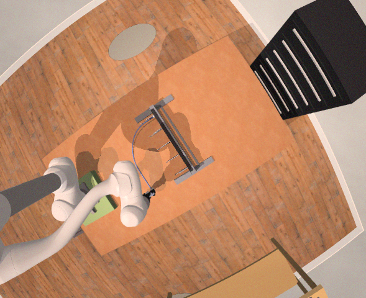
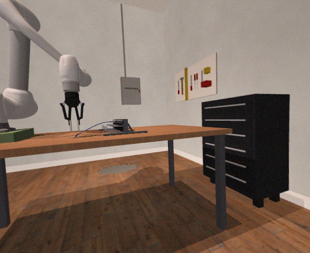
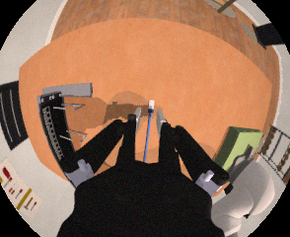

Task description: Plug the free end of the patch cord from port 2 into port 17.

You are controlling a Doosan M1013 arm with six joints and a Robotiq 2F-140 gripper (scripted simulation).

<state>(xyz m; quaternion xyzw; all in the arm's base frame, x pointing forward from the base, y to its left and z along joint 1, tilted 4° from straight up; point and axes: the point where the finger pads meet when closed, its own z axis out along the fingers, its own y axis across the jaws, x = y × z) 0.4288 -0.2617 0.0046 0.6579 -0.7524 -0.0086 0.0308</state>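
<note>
The pale plug is 7 cm below my hand, 1 cm to the right of it and 1 cm behind it.
</note>
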